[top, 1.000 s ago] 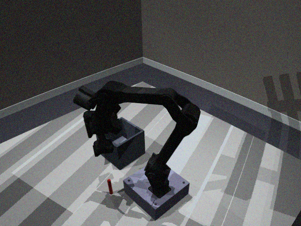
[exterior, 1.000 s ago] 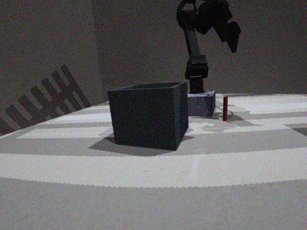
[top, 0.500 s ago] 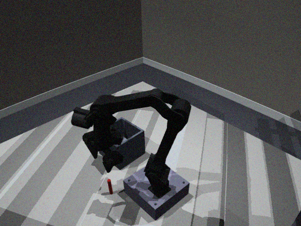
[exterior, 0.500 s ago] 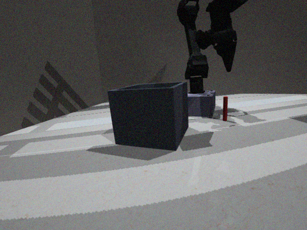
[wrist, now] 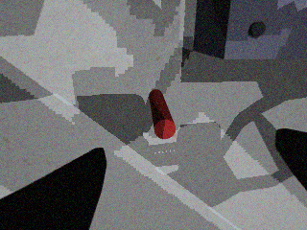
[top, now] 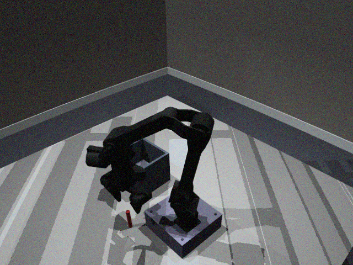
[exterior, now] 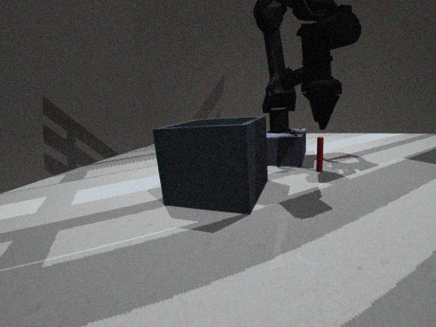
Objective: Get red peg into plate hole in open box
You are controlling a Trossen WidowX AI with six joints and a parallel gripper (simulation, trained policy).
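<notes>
My gripper tip is 1 cm short of the red peg and 7 cm above it. Also, from my gripper tip: plate: 17 cm ahead, 18 cm to the right, 6 cm below.
</notes>
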